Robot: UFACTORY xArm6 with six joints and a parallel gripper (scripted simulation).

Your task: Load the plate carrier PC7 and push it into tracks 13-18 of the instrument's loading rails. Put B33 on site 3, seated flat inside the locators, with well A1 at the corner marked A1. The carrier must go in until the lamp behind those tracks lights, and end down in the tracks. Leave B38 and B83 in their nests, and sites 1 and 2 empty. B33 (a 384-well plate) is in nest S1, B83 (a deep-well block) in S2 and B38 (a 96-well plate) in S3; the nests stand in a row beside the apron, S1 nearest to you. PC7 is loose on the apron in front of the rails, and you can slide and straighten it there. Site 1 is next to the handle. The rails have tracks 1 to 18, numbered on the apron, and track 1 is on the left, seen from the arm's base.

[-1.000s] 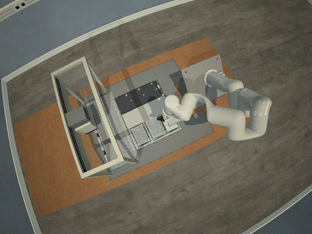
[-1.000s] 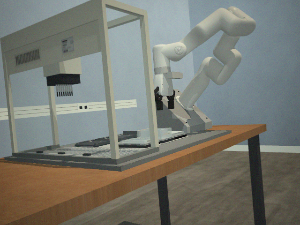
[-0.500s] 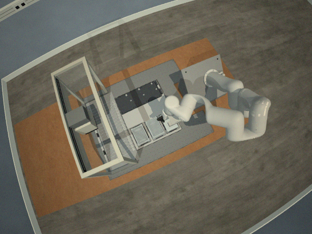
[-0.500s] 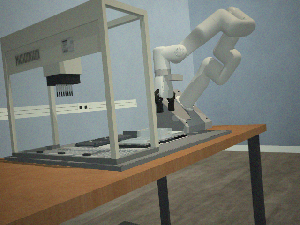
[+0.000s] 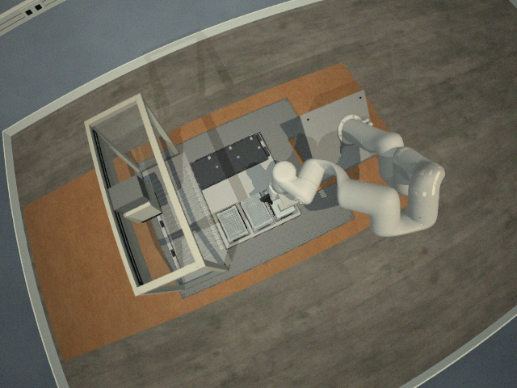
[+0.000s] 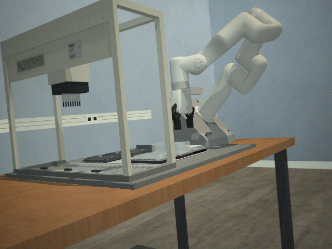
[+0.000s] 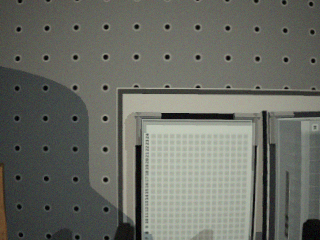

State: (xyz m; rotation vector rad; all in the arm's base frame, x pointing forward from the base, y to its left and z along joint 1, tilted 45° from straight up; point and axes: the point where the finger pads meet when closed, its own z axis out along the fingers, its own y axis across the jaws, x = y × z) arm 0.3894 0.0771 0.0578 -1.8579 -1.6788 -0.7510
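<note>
My gripper is now 90 mm above the 384-well plate B33. Also, from my hand: 96-well plate B38: 220 mm ahead, 90 mm below, 10 mm to the right; deep-well block B83: 110 mm ahead, 80 mm below, 10 mm to the right; nest S1: 100 mm below.
</note>
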